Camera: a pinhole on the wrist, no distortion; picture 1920 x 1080 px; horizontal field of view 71.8 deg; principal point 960.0 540.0 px. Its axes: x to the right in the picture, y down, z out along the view. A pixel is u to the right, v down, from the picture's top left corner.
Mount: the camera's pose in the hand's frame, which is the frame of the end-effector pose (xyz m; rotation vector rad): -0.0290 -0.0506 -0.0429 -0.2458 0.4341 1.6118
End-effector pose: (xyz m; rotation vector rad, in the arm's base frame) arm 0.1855 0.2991 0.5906 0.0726 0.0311 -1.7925
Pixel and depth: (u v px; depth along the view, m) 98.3 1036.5 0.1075
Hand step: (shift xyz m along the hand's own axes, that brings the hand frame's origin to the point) -0.0516 -0.0706 0.0880
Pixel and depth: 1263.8 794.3 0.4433
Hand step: -0.0782 0.2237 0.3264
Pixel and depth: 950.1 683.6 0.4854
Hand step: -0.0321 0.1473 0.4034
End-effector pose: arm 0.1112 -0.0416 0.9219 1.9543 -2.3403 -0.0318
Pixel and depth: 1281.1 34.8 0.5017
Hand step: 0.1994 0.2779 0.3352
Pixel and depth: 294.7 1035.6 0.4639
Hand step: -0.1327 -0.0746 0.4938
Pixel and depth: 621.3 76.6 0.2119
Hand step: 0.0706 -0.0078 0.1610
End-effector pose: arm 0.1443 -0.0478 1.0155 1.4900 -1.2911 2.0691
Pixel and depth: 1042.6 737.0 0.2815
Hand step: -0.0438 0.0815 0.2093
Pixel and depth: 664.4 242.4 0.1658
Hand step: 0.0279 -0.0131 0.1171
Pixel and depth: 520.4 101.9 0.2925
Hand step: 0.1050 -0.0119 0.2484
